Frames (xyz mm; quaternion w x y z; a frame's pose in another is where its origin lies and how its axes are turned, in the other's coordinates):
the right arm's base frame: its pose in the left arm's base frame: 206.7 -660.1 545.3 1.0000 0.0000 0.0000 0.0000
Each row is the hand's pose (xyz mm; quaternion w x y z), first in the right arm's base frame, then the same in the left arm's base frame.
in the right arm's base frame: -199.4 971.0 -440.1 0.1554 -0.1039 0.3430 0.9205
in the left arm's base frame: 7.3 310.9 105.2 0.1554 -0.1039 0.3430 0.9205
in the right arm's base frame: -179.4 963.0 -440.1 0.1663 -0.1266 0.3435 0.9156
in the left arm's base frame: 27.3 302.9 105.2 0.1663 -0.1266 0.3435 0.9156
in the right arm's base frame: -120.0 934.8 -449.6 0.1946 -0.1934 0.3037 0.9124
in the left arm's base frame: 86.7 274.7 95.7 0.1946 -0.1934 0.3037 0.9124
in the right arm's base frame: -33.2 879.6 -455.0 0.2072 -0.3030 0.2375 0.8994
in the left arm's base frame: 173.5 219.5 90.3 0.2072 -0.3030 0.2375 0.8994
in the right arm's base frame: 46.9 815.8 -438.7 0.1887 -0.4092 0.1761 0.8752
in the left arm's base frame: 253.6 155.7 106.6 0.1887 -0.4092 0.1761 0.8752
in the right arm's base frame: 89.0 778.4 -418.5 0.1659 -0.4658 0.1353 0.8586
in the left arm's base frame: 295.7 118.3 126.8 0.1659 -0.4658 0.1353 0.8586
